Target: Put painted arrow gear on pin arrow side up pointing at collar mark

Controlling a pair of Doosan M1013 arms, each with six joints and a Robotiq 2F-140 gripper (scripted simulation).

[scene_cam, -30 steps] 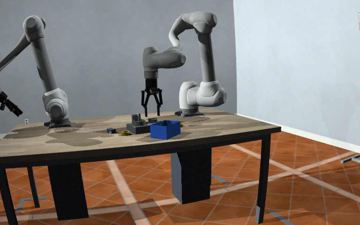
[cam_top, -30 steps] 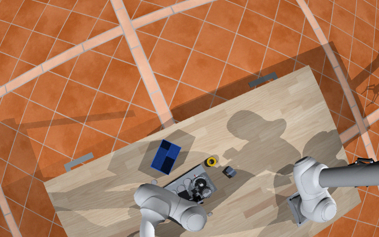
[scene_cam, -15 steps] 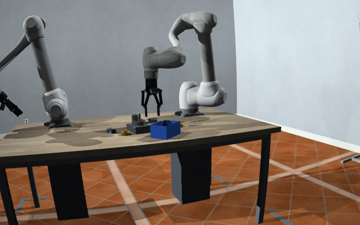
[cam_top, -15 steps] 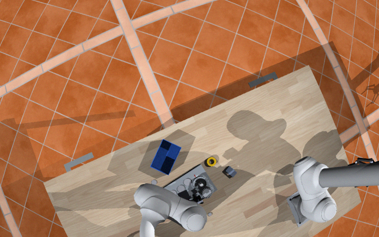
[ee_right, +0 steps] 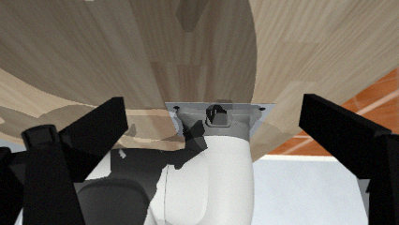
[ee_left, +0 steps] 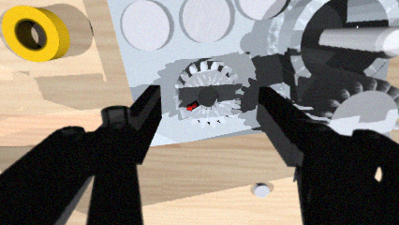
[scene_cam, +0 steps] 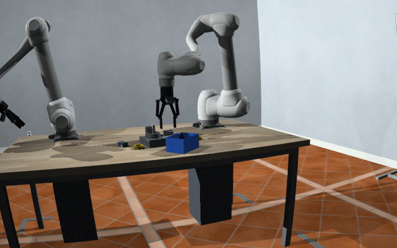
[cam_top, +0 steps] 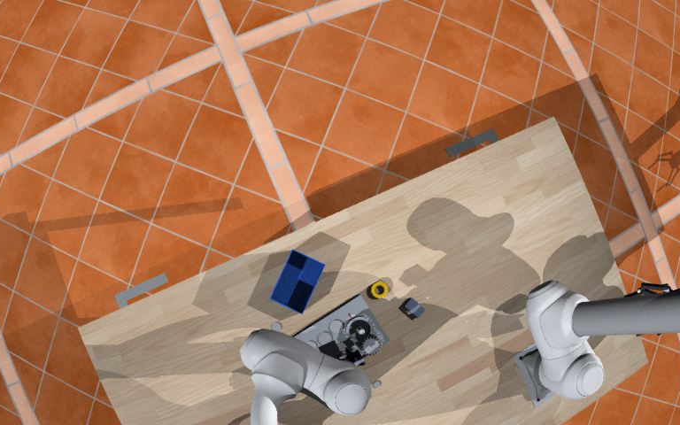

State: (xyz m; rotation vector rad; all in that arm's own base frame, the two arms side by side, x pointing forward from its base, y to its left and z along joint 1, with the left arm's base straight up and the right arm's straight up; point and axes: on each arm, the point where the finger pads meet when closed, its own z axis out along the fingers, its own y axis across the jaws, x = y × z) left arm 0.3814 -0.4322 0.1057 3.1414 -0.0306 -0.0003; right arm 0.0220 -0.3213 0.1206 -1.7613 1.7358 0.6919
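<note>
Now: left hand 5 cm above the gear with arrow. Also, from my left hand: grey block 28 cm to the right, 9 cm below, 3 cm ahead; blue bin 25 cm ahead, 9 cm below, 1 cm to the left.
</note>
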